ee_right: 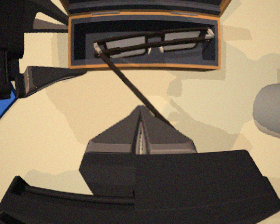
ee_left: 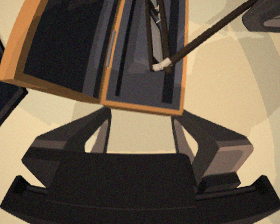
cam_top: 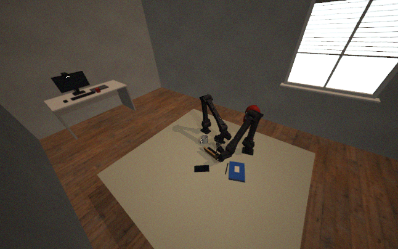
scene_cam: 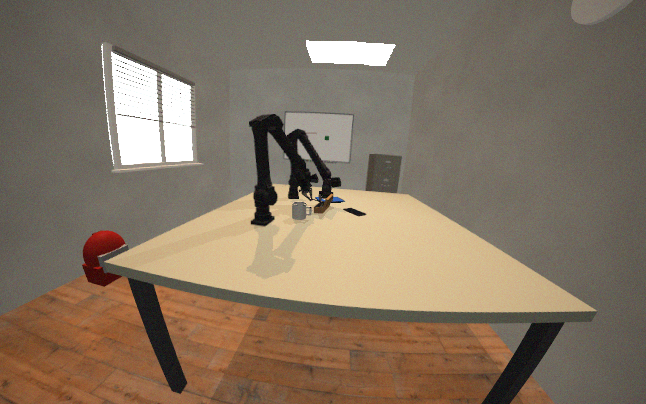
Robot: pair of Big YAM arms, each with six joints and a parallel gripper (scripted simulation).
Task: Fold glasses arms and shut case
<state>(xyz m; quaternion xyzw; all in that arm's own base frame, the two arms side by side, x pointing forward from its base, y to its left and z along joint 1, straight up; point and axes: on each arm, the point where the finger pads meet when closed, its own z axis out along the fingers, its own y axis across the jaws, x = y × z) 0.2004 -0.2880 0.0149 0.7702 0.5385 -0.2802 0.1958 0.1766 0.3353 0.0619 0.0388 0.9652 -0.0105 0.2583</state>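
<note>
My right hand is 10 cm short of the glasses case, 2 cm to the left of it and 1 cm above it.
</note>
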